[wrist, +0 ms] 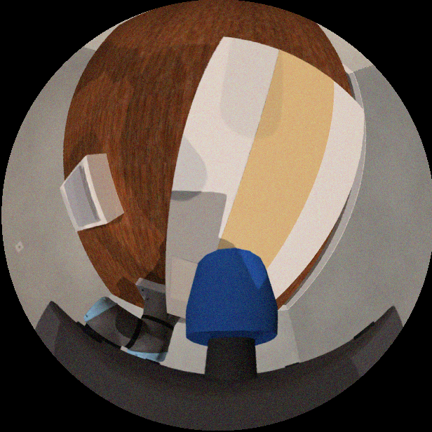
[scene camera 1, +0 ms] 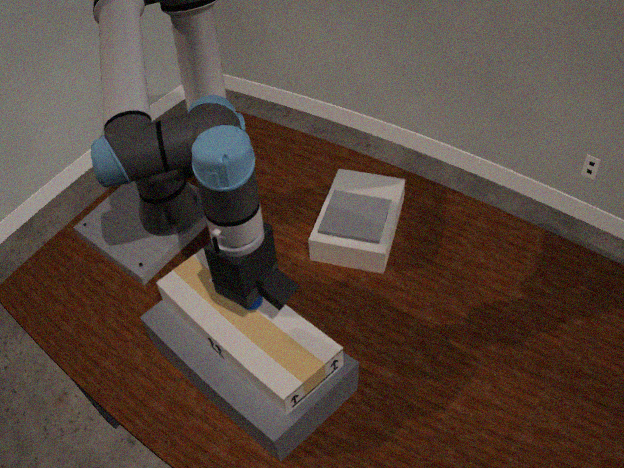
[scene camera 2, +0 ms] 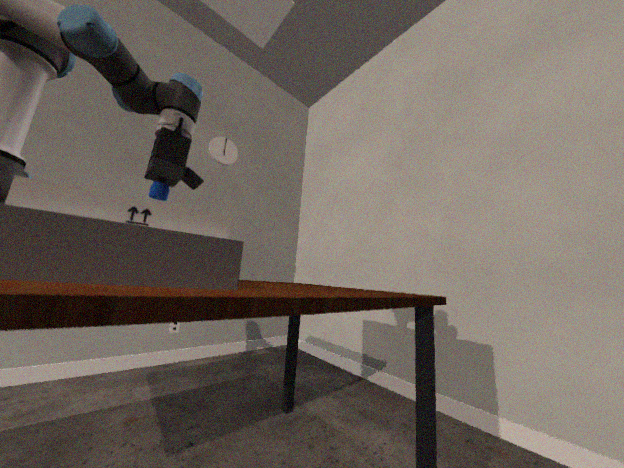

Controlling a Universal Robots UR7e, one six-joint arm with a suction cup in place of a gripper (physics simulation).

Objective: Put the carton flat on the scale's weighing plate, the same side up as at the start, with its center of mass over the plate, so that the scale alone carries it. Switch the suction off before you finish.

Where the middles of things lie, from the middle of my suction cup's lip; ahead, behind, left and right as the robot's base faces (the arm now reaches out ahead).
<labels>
My suction cup is now 70 mm above the white carton [scene camera 1: 286, 358], 20 mm past it and 10 mm to the left of it. The rest, counted from my suction cup: white scale [scene camera 1: 356, 226] (400 mm to the left, 160 mm below, 20 mm behind).
</labels>
